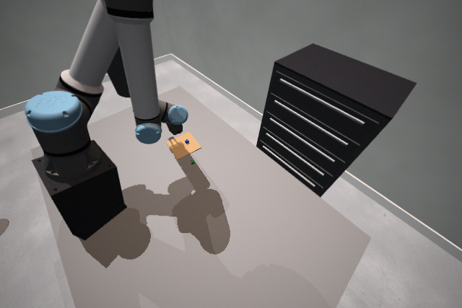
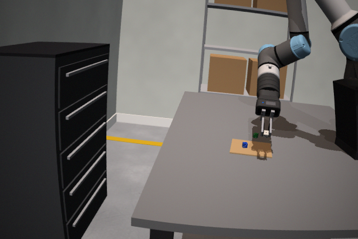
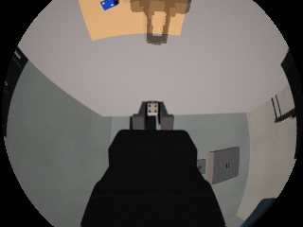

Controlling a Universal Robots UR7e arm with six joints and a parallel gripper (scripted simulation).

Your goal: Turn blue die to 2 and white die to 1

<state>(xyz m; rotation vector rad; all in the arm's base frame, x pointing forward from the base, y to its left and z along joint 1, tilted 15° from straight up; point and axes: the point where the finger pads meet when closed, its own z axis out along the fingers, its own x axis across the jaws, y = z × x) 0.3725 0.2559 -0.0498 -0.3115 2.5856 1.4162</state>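
The white die is 10 mm to the left of my hand and 10 mm below it. The rest, counted from my hand: orange mat 120 mm to the right, 110 mm below, 40 mm ahead; green die 260 mm to the right, 100 mm below, 40 mm ahead; blue die 120 mm to the right, 100 mm below, 70 mm ahead.
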